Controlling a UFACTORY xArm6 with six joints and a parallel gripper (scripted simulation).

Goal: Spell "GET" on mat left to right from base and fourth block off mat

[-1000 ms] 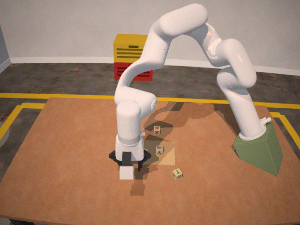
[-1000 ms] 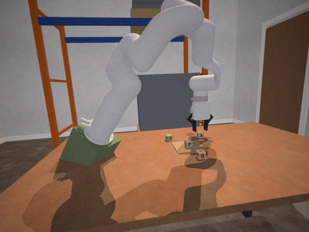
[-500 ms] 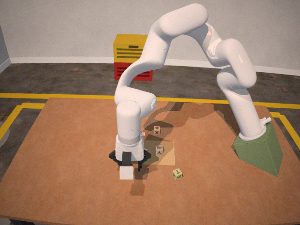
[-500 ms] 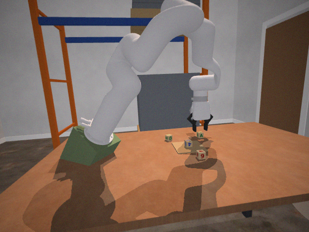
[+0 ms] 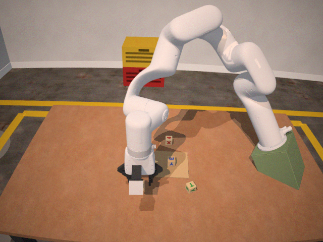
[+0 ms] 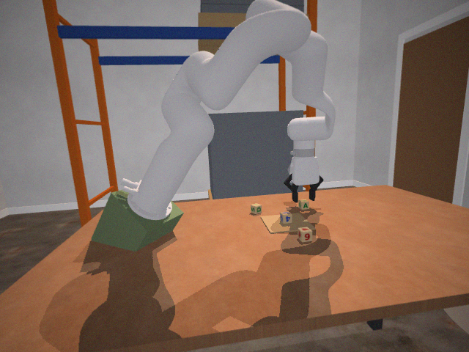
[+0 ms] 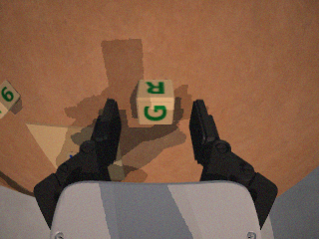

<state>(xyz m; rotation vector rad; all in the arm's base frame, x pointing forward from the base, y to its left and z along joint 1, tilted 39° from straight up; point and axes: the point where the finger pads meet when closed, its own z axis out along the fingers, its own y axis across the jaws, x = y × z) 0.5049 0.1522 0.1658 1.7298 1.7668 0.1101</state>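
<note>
Right now the g block is 30 mm below my hand. Also, from my hand: tan mat: 130 mm behind, 100 mm to the right, 40 mm below; e block: 130 mm behind, 100 mm to the right, 30 mm below; t block: 180 mm behind, 30 mm to the left, 30 mm below.
</note>
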